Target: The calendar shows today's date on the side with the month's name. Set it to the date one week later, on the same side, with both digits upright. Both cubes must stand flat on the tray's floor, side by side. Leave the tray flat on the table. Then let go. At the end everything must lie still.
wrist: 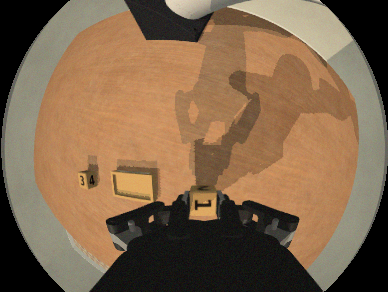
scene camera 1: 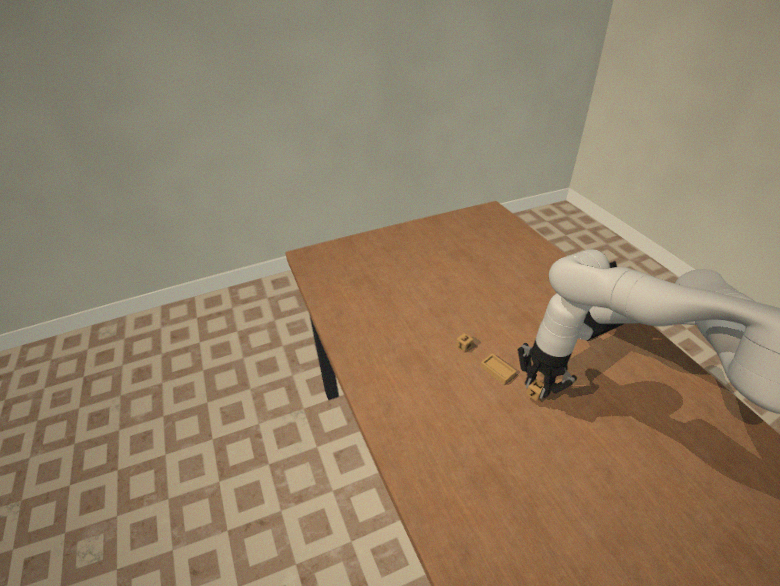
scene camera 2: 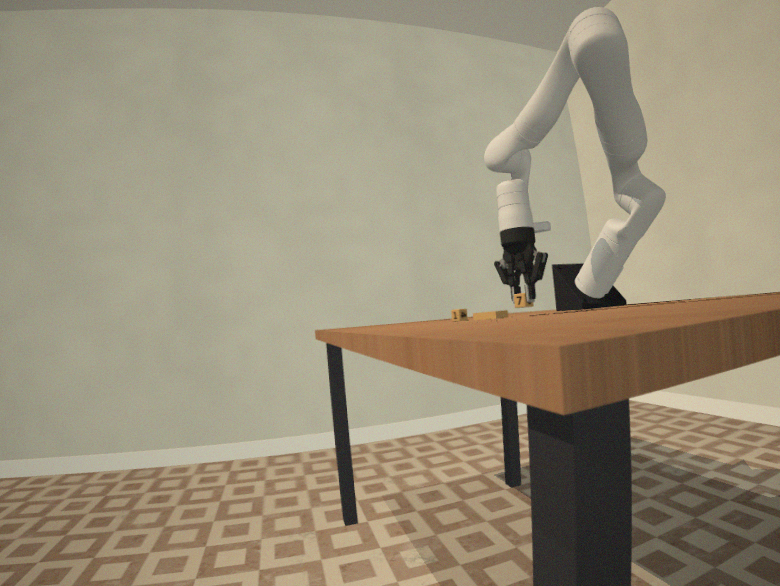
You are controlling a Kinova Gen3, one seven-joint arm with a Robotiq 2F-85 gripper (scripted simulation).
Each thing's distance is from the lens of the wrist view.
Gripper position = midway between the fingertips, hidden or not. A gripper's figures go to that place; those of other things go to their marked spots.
gripper [wrist: 202, 198]: 17 cm
yellow tray [wrist: 139, 186]: 21 cm
